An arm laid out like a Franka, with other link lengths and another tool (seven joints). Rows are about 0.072 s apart.
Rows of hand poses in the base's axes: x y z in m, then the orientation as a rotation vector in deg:
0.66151 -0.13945 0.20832 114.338 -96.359 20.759
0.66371 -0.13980 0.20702 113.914 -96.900 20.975
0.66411 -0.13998 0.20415 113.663 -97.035 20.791
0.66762 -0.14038 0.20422 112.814 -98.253 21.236
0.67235 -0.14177 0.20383 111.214 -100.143 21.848
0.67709 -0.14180 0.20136 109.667 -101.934 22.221
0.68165 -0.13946 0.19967 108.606 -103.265 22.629
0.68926 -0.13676 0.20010 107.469 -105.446 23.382
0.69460 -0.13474 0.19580 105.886 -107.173 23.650
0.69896 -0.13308 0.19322 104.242 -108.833 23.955
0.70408 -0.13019 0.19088 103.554 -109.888 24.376
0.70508 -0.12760 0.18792 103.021 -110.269 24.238
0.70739 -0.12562 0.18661 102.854 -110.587 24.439
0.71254 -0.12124 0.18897 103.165 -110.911 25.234
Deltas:
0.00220 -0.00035 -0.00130 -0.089 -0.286 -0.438
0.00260 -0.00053 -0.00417 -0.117 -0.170 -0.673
0.00611 -0.00093 -0.00410 -0.225 -0.828 -1.608
0.01084 -0.00232 -0.00449 -0.525 -1.735 -3.222
0.01558 -0.00235 -0.00696 -0.728 -2.479 -4.803
0.02014 -0.00001 -0.00865 -0.855 -3.148 -5.899
0.02775 0.00269 -0.00822 -0.690 -4.473 -7.335
0.03309 0.00471 -0.01252 -0.847 -5.158 -8.909
0.03745 0.00637 -0.01510 -1.067 -5.834 -10.476
0.04257 0.00926 -0.01744 -1.058 -6.499 -11.220
0.04357 0.01185 -0.02040 -1.124 -6.494 -11.709
0.04588 0.01383 -0.02171 -1.121 -6.751 -11.894
0.05103 0.01821 -0.01935 -1.028 -7.490 -11.688

